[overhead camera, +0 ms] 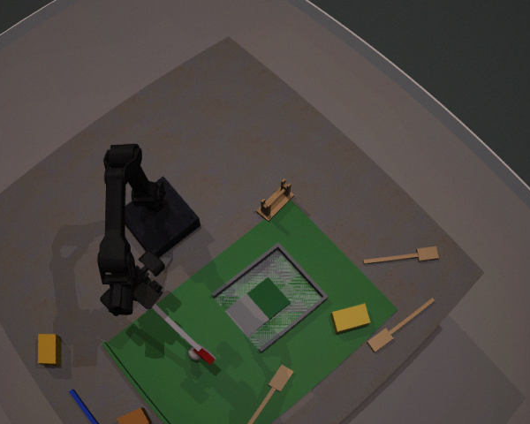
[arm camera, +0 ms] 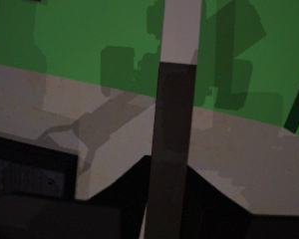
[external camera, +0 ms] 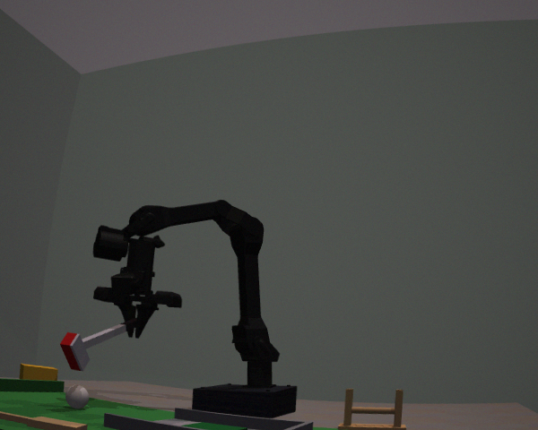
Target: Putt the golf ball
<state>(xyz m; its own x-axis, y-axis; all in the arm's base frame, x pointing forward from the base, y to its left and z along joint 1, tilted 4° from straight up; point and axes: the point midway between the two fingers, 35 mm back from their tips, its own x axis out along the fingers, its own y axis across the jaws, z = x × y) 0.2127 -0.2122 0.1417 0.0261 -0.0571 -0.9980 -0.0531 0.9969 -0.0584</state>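
The red putter lies 130 mm ahead of my gripper tip, 10 mm to the left of it and 10 mm below it. The rest, counted from my gripper tip: wooden stand (500 mm to the left, 110 mm below, 30 mm ahead); then white golf ball (200 mm ahead, 120 mm below); then blue stick (370 mm to the right, 190 mm ahead, 130 mm below).
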